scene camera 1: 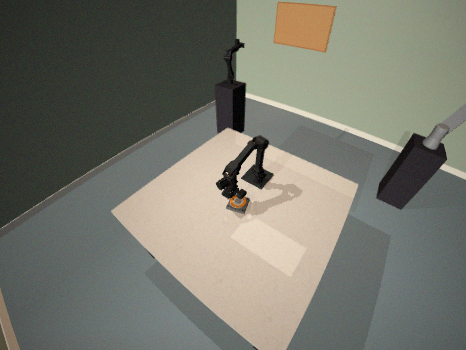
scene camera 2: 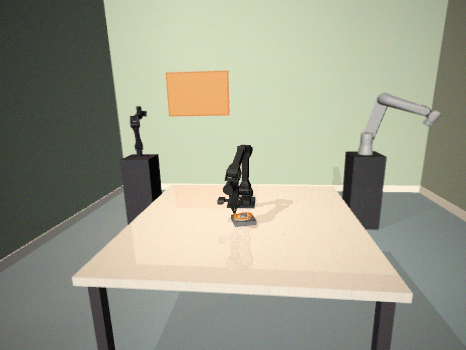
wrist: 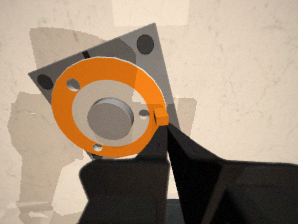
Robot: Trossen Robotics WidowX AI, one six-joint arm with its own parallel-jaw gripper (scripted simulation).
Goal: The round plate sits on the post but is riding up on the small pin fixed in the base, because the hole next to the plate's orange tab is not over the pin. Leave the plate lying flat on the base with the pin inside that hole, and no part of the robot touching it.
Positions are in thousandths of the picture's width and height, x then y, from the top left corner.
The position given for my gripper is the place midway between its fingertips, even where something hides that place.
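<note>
There's a base (wrist: 478,212) that I can see, and I can see my gripper (wrist: 555,565) as well.
</note>
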